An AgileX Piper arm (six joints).
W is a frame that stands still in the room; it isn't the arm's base.
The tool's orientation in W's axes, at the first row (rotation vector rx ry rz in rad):
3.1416 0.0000 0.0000
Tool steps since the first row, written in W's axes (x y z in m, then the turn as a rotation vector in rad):
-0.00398 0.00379 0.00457 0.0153 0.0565 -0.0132
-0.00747 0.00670 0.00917 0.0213 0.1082 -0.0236
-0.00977 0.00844 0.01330 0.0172 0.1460 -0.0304
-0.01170 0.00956 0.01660 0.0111 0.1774 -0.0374
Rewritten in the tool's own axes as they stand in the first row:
-0.00398 -0.00379 -0.00457 0.0153 -0.0565 0.0132
-0.00747 -0.00670 -0.00917 0.0213 -0.1082 0.0236
-0.00977 -0.00844 -0.01330 0.0172 -0.1460 0.0304
-0.01170 -0.00956 -0.01660 0.0111 -0.1774 0.0374

